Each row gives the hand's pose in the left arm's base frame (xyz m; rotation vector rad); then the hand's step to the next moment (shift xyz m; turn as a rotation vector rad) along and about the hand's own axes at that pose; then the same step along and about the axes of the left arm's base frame.
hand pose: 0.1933 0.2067 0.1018 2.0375 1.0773 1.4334
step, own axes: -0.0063 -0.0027 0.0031 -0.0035 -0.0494 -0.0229
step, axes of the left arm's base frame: 0.0009 -0.0030 -0.0068 -0.0390 0.0253 -0.0286
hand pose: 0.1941 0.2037 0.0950 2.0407 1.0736 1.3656
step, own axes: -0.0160 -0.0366 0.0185 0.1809 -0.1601 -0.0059
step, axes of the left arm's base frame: 0.0008 0.0096 -0.0429 -0.0248 0.2400 -0.0131
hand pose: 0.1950 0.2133 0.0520 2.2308 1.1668 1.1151
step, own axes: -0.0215 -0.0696 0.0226 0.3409 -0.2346 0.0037
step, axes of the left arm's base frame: -0.0247 0.0234 -0.0683 -0.0009 0.4137 0.0090
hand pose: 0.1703 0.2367 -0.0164 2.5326 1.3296 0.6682
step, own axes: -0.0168 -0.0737 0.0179 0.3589 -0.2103 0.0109
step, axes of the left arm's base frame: -0.0532 0.0290 -0.0486 0.0291 0.4147 0.0172
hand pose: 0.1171 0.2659 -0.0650 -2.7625 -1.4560 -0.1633
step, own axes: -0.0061 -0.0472 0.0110 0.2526 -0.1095 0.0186
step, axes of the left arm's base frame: -0.0413 0.0224 -0.0132 0.0531 0.2708 0.0026
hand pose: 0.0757 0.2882 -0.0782 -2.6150 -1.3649 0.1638
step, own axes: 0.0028 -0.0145 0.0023 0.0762 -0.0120 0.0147
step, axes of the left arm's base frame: -0.0104 0.0107 0.0008 0.0312 0.0710 -0.0126
